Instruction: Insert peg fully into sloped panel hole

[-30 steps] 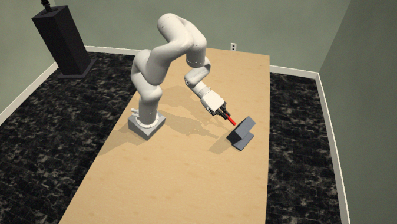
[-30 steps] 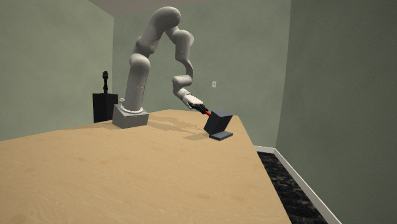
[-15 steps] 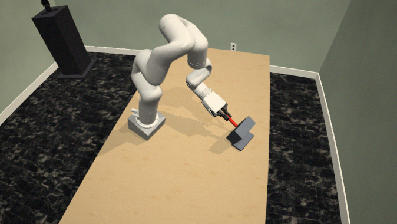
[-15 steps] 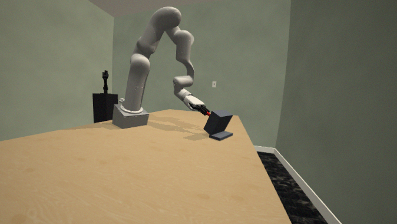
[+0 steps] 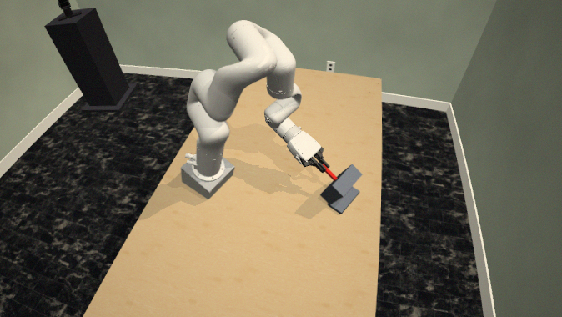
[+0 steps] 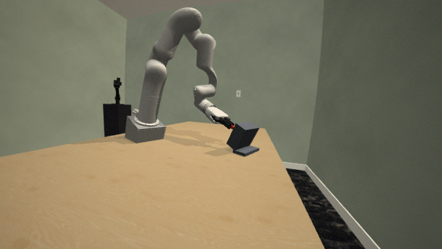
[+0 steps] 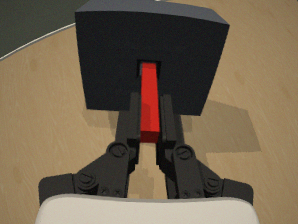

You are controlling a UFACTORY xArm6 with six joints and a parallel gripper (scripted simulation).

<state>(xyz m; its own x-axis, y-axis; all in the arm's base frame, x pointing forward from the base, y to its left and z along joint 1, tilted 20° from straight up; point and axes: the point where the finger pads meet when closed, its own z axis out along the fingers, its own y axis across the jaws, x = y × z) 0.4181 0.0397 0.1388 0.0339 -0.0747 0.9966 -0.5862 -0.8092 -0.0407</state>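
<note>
My hand is 11 cm above the flat base, 9 cm short of it and 7 cm to the left of it. The rest, counted from my hand: red peg: 2 cm to the right, 2 cm ahead, 1 cm below.
</note>
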